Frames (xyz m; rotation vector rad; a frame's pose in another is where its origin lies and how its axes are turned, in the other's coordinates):
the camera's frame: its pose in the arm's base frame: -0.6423 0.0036 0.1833 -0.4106 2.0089 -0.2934
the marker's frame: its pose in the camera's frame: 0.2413 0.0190 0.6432 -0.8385 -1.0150 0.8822
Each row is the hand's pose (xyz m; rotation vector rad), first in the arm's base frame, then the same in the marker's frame.
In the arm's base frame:
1: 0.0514 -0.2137 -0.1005 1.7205 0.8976 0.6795
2: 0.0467 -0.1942 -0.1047 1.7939 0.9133 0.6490
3: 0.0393 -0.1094 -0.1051 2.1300 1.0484 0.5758
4: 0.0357 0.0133 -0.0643 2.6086 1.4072 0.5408
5: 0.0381 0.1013 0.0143 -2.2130 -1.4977 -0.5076
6: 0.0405 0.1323 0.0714 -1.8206 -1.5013 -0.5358
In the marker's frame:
1: -0.2197 -0.1411 0.1982 1.3431 -0.7808 0.6546
2: -0.2033 -0.1299 0.2031 1.4112 -0.7826 0.6892
3: -0.1439 -0.0837 0.2429 1.6947 -0.7036 0.9192
4: -0.0872 -0.0048 0.3283 2.0471 -0.3655 1.3568
5: -0.0813 0.0687 0.4204 2.1552 0.2148 1.7945
6: -0.1001 0.1058 0.4704 2.0578 0.6479 2.0131

